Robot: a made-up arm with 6 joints. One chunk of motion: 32 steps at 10 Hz.
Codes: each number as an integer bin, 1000 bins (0 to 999) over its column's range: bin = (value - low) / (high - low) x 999, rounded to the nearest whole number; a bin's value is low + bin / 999 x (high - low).
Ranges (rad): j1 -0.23..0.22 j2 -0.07..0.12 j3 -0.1..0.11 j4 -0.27..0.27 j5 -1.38..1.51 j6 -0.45..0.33
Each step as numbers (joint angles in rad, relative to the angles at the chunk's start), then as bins.
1 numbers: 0.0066 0.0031 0.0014 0.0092 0.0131 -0.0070
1 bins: 525 384 482 517 482 567
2 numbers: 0.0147 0.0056 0.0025 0.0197 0.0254 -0.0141
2 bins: 543 397 488 536 486 558
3 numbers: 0.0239 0.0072 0.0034 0.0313 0.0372 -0.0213
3 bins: 564 406 492 557 490 549
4 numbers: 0.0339 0.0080 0.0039 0.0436 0.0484 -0.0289
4 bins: 586 410 494 580 494 539
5 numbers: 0.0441 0.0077 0.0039 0.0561 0.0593 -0.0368
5 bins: 609 409 494 603 498 529
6 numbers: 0.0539 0.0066 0.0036 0.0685 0.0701 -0.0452
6 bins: 630 403 493 626 501 518
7 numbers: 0.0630 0.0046 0.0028 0.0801 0.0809 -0.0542
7 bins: 650 392 489 648 505 507
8 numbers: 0.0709 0.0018 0.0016 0.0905 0.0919 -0.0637
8 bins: 668 378 483 667 509 495
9 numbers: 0.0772 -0.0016 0.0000 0.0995 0.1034 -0.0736
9 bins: 682 360 476 684 513 482
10 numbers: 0.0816 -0.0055 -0.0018 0.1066 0.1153 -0.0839
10 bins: 692 339 467 697 517 469
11 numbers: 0.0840 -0.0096 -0.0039 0.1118 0.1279 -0.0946
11 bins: 697 318 457 706 521 455
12 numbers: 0.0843 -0.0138 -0.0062 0.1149 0.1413 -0.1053
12 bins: 698 295 446 712 526 441
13 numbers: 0.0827 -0.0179 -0.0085 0.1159 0.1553 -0.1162
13 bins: 694 274 435 714 531 428
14 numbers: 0.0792 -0.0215 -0.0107 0.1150 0.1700 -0.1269
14 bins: 686 255 425 712 536 414
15 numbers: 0.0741 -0.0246 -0.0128 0.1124 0.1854 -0.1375
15 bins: 675 239 415 707 541 400
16 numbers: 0.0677 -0.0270 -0.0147 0.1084 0.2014 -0.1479
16 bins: 661 226 406 700 547 387
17 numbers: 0.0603 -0.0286 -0.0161 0.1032 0.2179 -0.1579
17 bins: 644 218 399 690 552 374
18 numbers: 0.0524 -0.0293 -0.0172 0.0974 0.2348 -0.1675
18 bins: 627 214 394 680 558 362
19 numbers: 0.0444 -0.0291 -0.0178 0.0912 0.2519 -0.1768
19 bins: 609 215 391 668 564 350
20 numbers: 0.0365 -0.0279 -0.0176 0.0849 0.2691 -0.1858
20 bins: 592 221 392 657 570 338
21 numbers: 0.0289 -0.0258 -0.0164 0.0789 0.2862 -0.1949
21 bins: 575 232 398 645 576 327
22 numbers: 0.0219 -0.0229 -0.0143 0.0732 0.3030 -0.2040
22 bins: 559 248 408 635 582 315
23 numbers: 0.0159 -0.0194 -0.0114 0.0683 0.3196 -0.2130
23 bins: 546 266 421 626 588 304
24 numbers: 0.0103 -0.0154 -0.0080 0.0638 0.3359 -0.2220
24 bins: 533 287 438 618 593 292
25 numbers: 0.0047 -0.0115 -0.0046 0.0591 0.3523 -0.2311
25 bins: 521 308 454 609 599 280
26 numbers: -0.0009 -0.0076 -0.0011 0.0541 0.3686 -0.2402
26 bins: 509 328 470 600 604 269
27 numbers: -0.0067 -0.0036 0.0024 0.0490 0.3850 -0.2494
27 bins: 496 349 487 590 610 257
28 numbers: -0.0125 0.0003 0.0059 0.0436 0.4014 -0.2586
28 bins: 483 370 504 580 616 245
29 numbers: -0.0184 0.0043 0.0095 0.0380 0.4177 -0.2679
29 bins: 470 391 521 570 621 233
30 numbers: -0.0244 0.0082 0.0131 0.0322 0.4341 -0.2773
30 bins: 456 411 538 559 627 221
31 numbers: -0.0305 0.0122 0.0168 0.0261 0.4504 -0.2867
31 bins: 443 432 556 548 633 209
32 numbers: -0.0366 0.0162 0.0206 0.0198 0.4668 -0.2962
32 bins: 429 453 574 536 638 197
